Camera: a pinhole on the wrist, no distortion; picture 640 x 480 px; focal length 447.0 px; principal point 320.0 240.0 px. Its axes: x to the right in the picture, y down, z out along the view. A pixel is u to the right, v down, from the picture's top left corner.
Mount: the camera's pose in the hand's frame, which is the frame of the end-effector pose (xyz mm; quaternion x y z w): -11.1 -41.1 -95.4 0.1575 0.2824 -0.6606 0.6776
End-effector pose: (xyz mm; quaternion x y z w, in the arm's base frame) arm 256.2 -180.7 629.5 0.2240 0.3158 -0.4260 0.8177
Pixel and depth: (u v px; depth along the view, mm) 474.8 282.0 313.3
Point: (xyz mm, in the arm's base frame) 53.8 -438.6 609.0
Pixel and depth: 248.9 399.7 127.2
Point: 203.8 -269.8 587.2
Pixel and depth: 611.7 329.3 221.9
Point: 42.8 -362.4 545.9
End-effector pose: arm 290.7 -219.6 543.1 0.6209 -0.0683 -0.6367 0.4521
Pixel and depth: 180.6 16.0 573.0
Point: -302.5 -188.5 626.3
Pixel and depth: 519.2 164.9 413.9
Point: -41.0 -19.7 298.2
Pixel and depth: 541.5 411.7 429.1
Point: 30.1 -145.4 110.9
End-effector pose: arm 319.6 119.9 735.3 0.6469 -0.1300 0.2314 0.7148
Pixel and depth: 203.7 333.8 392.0
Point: 562.0 -125.1 680.1
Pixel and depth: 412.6 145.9 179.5
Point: 397.0 76.8 575.4
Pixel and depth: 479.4 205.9 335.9
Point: 515.3 2.1 466.5
